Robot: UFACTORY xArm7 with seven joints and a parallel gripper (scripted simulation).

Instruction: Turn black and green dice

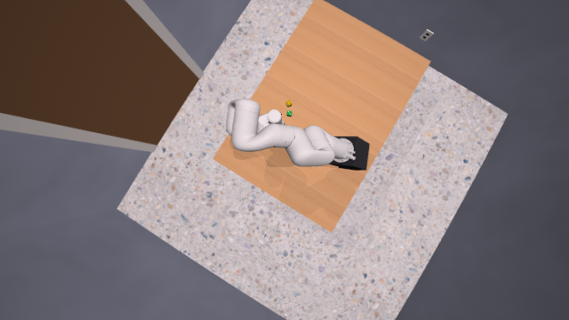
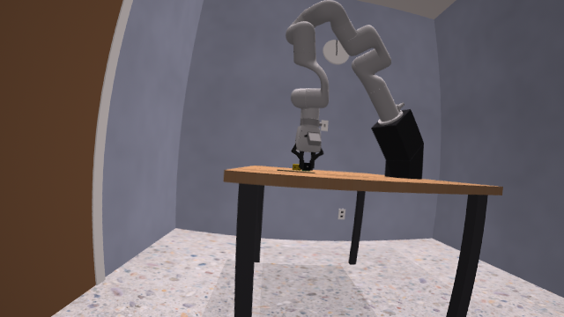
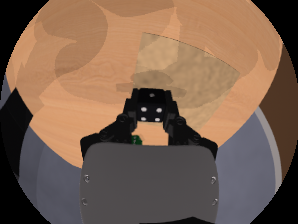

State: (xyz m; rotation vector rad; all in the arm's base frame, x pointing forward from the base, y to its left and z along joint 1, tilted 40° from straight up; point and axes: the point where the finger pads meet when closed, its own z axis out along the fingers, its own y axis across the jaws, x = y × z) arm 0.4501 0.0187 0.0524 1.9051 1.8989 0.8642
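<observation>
The black die lies 1 cm below my hand. The rest, counted from my hand: yellow die 2 cm ahead, 18 cm to the right, 1 cm below; tan mat 4 cm ahead, 3 cm below; green die 2 cm behind, 12 cm to the right, 1 cm below.
</observation>
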